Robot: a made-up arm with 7 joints.
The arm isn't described. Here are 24 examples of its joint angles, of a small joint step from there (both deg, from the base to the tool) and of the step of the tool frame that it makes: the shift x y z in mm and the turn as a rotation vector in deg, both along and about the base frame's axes.
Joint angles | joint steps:
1: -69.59 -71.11 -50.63 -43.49 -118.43 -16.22 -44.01 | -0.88 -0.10 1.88 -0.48 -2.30 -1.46 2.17
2: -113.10 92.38 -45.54 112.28 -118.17 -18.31 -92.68 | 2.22 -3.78 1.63 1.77 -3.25 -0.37 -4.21
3: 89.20 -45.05 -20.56 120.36 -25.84 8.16 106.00 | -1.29 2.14 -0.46 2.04 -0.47 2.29 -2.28
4: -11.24 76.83 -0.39 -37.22 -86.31 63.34 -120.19 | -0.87 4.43 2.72 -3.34 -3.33 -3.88 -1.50
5: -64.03 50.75 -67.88 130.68 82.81 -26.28 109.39 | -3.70 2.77 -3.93 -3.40 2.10 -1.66 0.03
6: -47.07 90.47 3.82 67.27 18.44 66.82 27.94 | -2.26 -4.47 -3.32 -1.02 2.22 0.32 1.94
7: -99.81 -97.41 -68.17 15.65 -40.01 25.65 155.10 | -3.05 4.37 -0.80 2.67 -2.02 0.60 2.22
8: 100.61 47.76 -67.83 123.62 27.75 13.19 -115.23 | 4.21 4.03 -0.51 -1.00 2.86 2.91 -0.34
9: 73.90 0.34 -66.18 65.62 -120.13 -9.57 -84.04 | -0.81 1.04 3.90 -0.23 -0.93 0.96 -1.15
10: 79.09 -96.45 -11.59 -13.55 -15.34 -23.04 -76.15 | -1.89 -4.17 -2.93 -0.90 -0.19 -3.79 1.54
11: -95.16 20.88 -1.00 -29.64 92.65 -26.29 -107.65 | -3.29 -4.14 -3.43 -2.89 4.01 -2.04 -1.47
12: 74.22 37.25 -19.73 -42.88 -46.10 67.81 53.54 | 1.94 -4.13 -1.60 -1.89 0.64 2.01 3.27
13: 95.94 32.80 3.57 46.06 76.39 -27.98 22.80 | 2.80 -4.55 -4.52 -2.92 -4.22 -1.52 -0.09
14: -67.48 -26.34 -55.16 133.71 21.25 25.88 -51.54 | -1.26 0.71 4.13 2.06 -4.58 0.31 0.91
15: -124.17 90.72 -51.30 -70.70 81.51 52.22 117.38 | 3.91 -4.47 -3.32 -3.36 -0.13 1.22 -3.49
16: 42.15 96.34 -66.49 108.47 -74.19 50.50 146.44 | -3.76 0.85 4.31 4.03 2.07 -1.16 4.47
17: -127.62 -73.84 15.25 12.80 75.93 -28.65 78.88 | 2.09 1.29 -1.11 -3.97 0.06 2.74 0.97
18: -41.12 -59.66 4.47 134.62 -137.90 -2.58 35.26 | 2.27 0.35 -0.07 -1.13 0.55 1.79 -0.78
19: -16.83 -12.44 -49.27 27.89 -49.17 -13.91 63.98 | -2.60 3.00 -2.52 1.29 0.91 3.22 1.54
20: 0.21 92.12 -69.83 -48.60 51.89 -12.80 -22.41 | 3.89 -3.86 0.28 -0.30 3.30 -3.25 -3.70
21: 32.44 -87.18 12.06 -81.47 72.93 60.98 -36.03 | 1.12 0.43 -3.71 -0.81 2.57 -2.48 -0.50
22: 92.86 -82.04 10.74 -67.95 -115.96 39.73 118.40 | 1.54 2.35 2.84 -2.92 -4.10 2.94 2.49
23: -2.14 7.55 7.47 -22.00 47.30 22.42 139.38 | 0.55 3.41 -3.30 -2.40 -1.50 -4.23 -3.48
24: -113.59 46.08 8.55 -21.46 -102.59 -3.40 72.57 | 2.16 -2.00 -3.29 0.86 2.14 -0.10 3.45
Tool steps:
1: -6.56 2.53 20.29 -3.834 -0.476 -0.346
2: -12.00 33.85 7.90 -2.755 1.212 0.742
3: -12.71 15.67 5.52 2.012 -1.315 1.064
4: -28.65 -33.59 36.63 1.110 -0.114 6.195
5: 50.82 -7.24 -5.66 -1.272 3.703 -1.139
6: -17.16 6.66 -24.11 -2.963 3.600 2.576
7: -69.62 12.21 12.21 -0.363 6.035 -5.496
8: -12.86 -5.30 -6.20 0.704 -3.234 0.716
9: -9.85 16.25 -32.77 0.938 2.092 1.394
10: -27.06 -14.74 3.05 -1.030 1.163 -0.347
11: 17.62 -7.12 12.67 -3.866 -0.538 7.166
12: 29.21 8.65 -12.02 1.298 -3.733 -4.538
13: 110.38 -36.95 113.79 4.110 -10.409 -7.756
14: -36.14 -31.81 13.14 -1.350 2.723 -4.443
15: -47.35 -13.64 30.57 4.835 -0.685 5.322
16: -34.66 30.66 22.57 -2.288 -6.702 4.247
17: -16.32 -6.10 -10.16 1.608 0.905 1.521
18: -16.81 1.49 -5.48 -0.666 -3.666 -0.849
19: -1.16 2.27 15.53 3.841 -0.250 -2.130
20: -9.88 13.42 -13.15 -2.992 -3.623 -1.890
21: 16.82 44.58 13.67 -2.515 -1.679 6.715
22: 32.74 -0.72 -20.43 4.478 3.013 1.093
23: 38.69 6.35 -23.20 2.663 -5.287 2.645
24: -52.29 -24.42 -15.46 -4.046 0.346 3.868
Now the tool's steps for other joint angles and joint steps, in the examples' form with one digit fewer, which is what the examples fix.
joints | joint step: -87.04 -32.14 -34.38 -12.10 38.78 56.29 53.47 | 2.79 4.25 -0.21 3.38 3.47 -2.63 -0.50
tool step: -47.6 -40.1 -4.3 0.88 -3.77 -11.64
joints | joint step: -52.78 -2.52 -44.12 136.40 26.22 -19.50 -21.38 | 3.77 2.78 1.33 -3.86 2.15 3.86 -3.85
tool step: 33.8 -37.3 -11.6 -7.83 -3.27 0.75
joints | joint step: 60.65 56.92 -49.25 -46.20 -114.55 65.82 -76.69 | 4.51 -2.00 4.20 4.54 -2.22 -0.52 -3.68
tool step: 32.2 -6.2 3.7 -6.68 -6.76 0.32
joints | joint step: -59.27 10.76 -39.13 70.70 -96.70 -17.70 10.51 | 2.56 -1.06 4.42 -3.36 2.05 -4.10 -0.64
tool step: 15.0 26.0 -29.2 0.09 4.97 5.68
